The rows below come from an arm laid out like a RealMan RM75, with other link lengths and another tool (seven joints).
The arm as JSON. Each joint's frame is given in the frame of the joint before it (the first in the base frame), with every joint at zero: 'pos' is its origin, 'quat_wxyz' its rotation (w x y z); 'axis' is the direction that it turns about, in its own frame. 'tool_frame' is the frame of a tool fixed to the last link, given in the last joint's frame.
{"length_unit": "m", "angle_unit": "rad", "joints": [
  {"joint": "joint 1", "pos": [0.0, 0.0, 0.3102], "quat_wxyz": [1.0, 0.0, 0.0, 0.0], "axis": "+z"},
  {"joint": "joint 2", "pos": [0.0, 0.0, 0.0], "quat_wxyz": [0.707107, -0.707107, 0.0, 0.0], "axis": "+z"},
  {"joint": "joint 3", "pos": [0.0, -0.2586, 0.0], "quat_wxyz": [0.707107, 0.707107, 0.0, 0.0], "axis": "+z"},
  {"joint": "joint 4", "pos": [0.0, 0.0, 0.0], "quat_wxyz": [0.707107, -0.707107, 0.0, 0.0], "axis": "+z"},
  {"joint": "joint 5", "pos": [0.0, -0.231, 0.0], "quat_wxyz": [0.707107, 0.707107, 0.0, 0.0], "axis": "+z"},
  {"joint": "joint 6", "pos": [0.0, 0.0, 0.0], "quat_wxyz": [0.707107, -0.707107, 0.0, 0.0], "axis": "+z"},
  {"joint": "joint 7", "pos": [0.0, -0.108, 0.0], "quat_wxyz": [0.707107, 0.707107, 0.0, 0.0], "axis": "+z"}
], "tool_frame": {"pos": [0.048, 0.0, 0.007], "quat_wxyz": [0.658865, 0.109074, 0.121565, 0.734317]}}
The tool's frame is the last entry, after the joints.
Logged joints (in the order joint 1, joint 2, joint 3, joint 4, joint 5, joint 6, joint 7), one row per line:
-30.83 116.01 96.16 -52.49 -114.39 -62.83 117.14
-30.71 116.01 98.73 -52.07 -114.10 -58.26 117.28
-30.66 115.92 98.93 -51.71 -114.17 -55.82 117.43
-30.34 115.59 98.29 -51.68 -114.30 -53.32 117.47
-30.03 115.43 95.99 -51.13 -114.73 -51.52 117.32
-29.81 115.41 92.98 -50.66 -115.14 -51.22 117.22
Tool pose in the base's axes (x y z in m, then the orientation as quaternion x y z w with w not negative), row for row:
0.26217 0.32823 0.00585 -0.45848 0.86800 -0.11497 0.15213
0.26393 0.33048 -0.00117 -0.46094 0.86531 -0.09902 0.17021
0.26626 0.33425 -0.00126 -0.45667 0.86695 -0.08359 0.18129
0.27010 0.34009 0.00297 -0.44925 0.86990 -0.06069 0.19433
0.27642 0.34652 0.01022 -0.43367 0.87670 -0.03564 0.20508
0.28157 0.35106 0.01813 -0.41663 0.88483 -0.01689 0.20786
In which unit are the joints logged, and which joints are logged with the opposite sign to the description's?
The joints are logged in degrees. Opposite sign: joint 1, joint 3.
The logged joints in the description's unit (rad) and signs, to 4 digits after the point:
0.5381 2.0248 -1.6783 -0.9161 -1.9965 -1.0966 2.0445
0.5360 2.0248 -1.7232 -0.9088 -1.9914 -1.0168 2.0469
0.5351 2.0232 -1.7267 -0.9025 -1.9926 -0.9742 2.0495
0.5295 2.0174 -1.7155 -0.9020 -1.9949 -0.9306 2.0502
0.5241 2.0146 -1.6753 -0.8924 -2.0024 -0.8992 2.0476
0.5203 2.0143 -1.6228 -0.8842 -2.0096 -0.8940 2.0459

